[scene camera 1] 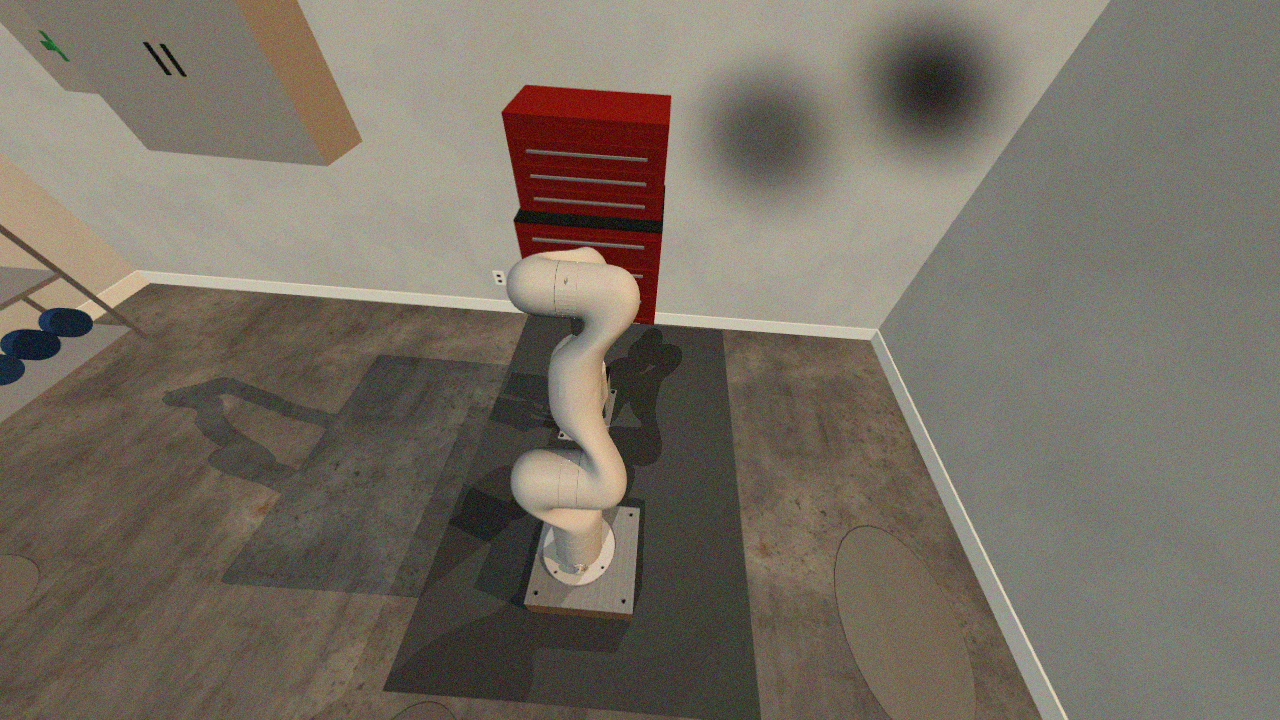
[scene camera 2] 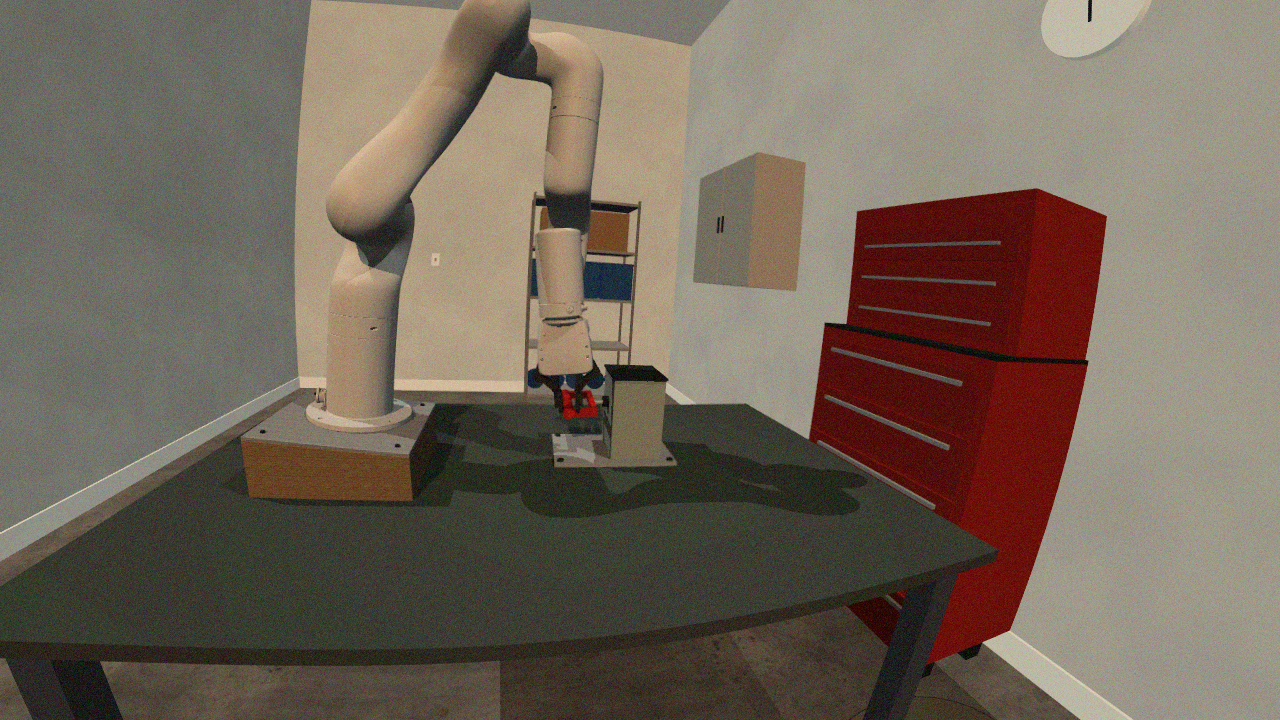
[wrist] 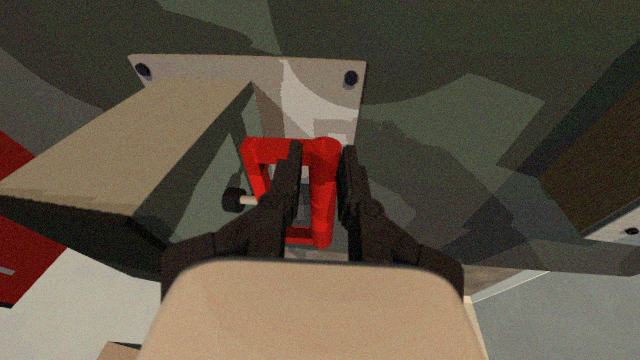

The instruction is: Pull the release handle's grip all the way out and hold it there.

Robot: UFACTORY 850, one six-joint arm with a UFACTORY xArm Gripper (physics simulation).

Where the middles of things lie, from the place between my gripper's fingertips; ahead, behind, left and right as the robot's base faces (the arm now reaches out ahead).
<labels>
I see my gripper 100 mm short of the light base plate (scene camera 2: 569,450), 100 mm above it and 30 mm to the right of it.
</labels>
